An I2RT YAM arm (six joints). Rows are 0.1 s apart.
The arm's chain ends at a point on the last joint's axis. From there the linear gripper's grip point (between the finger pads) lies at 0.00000 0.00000 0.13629 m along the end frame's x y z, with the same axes.
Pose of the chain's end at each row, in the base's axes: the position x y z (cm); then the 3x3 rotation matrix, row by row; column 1 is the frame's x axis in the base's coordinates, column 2 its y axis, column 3 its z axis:
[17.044 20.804 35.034], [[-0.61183 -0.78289 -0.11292], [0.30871 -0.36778 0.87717], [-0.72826 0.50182 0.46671]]
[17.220 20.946 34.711], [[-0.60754 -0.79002 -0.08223], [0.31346 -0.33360 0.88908], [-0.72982 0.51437 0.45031]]
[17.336 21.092 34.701], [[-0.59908 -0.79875 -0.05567], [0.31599 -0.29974 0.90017], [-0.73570 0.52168 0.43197]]
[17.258 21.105 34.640], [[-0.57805 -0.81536 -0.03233], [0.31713 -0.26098 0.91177], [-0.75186 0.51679 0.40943]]
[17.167 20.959 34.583], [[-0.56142 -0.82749 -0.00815], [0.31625 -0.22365 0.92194], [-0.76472 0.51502 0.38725]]
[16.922 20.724 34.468], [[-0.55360 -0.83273 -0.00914], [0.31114 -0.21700 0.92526], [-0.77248 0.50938 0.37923]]
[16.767 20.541 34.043], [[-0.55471 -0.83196 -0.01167], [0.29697 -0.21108 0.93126], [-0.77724 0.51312 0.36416]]
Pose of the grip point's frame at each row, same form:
[15.505 32.759 41.395], [[-0.61183 -0.78289 -0.11292], [0.30871 -0.36778 0.87717], [-0.72826 0.50182 0.46671]]
[16.099 33.063 40.848], [[-0.60754 -0.79002 -0.08223], [0.31346 -0.33360 0.88908], [-0.72982 0.51437 0.45031]]
[16.577 33.360 40.588], [[-0.59908 -0.79875 -0.05567], [0.31599 -0.29974 0.90017], [-0.73570 0.52168 0.43197]]
[16.817 33.532 40.220], [[-0.57805 -0.81536 -0.03233], [0.31713 -0.26098 0.91177], [-0.75186 0.51679 0.40943]]
[17.056 33.524 39.861], [[-0.56142 -0.82749 -0.00815], [0.31625 -0.22365 0.92194], [-0.76472 0.51502 0.38725]]
[16.797 33.334 39.637], [[-0.55360 -0.83273 -0.00914], [0.31114 -0.21700 0.92526], [-0.77248 0.50938 0.37923]]
[16.608 33.233 39.006], [[-0.55471 -0.83196 -0.01167], [0.29697 -0.21108 0.93126], [-0.77724 0.51312 0.36416]]

